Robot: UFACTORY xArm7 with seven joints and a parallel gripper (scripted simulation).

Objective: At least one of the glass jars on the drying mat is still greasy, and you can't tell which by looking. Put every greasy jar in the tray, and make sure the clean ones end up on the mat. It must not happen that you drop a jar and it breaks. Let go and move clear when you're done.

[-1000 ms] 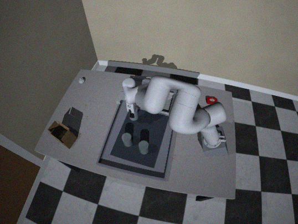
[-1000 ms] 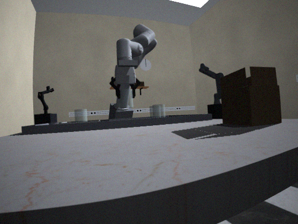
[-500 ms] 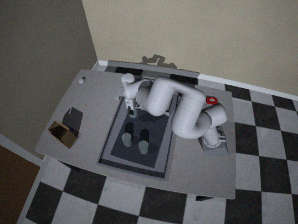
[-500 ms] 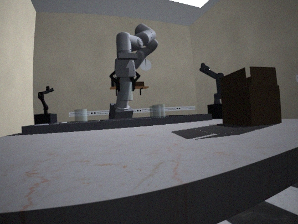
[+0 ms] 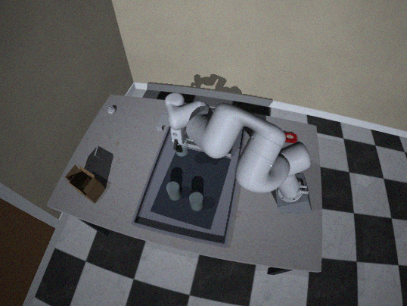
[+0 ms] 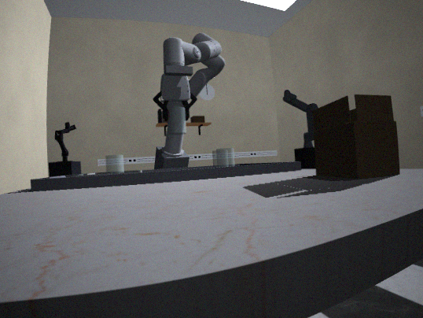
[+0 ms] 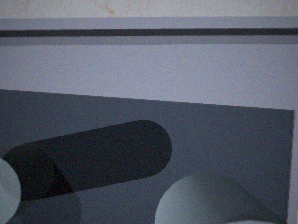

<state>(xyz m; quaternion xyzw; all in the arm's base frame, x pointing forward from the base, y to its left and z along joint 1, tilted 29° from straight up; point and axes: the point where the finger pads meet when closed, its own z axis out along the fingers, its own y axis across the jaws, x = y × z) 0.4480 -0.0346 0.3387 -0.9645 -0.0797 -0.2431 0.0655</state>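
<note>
Now: hand 40 mm past the light grey tray, 240 mm to the left of it and 200 mm above it. From my hand the other things lie so: dark drying mat 80 mm behind, 80 mm to the left, 210 mm below; red object 490 mm behind, 450 mm to the right, 200 mm below; cardboard box 420 mm ahead, 360 mm to the left, 150 mm below.
</note>
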